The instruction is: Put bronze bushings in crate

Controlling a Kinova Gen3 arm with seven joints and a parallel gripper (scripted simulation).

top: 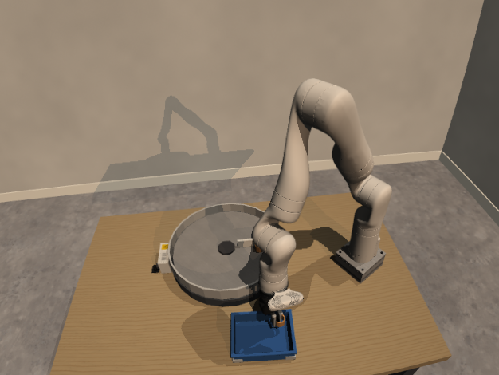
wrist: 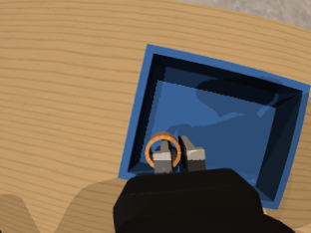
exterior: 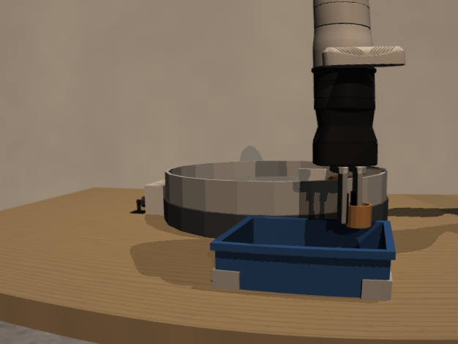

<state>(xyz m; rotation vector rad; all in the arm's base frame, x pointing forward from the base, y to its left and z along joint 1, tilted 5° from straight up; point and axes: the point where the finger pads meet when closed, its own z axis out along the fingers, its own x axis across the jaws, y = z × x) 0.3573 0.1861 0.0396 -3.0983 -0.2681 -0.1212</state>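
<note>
The blue crate lies 5 cm ahead of my hand, 2 cm to the left of it and 5 cm below it. The rest, counted from my hand: round grey turning table 11 cm ahead, 34 cm to the right, 2 cm below.
</note>
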